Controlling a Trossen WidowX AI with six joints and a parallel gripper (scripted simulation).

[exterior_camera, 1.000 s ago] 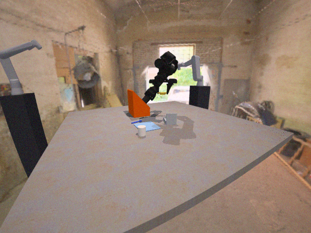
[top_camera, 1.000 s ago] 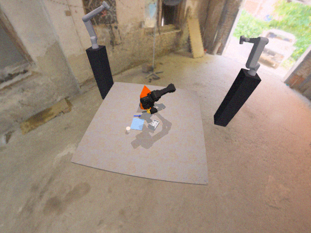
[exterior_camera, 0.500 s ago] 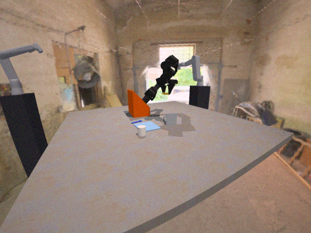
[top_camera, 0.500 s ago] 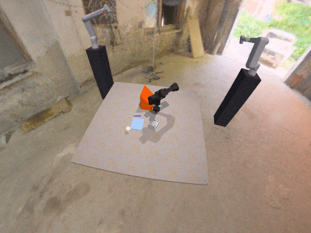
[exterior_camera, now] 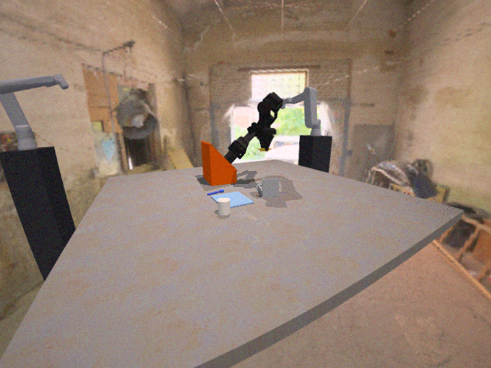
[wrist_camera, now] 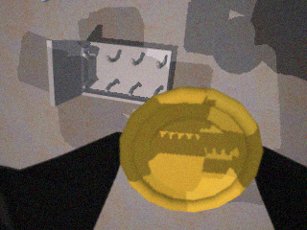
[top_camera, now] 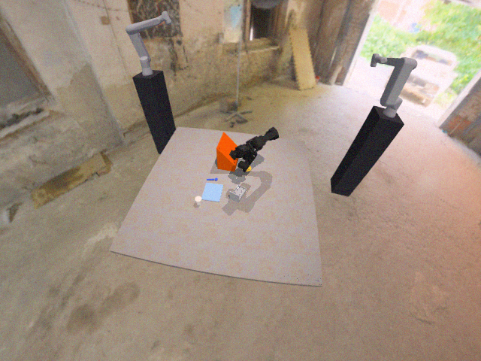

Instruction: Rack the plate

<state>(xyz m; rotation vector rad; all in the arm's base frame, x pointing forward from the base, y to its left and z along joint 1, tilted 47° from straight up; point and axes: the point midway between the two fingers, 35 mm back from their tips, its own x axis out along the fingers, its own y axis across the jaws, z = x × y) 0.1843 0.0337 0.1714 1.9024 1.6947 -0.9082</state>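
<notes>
The grey dish rack is 16 cm below my gripper tip, 9 cm ahead of it and 2 cm to the right of it. From my gripper tip the other things lie so: yellow plate (1 cm above); blue spoon (24 cm to the right, 18 cm below, 2 cm ahead); light blue mat (21 cm to the right, 18 cm below, 13 cm ahead).
</notes>
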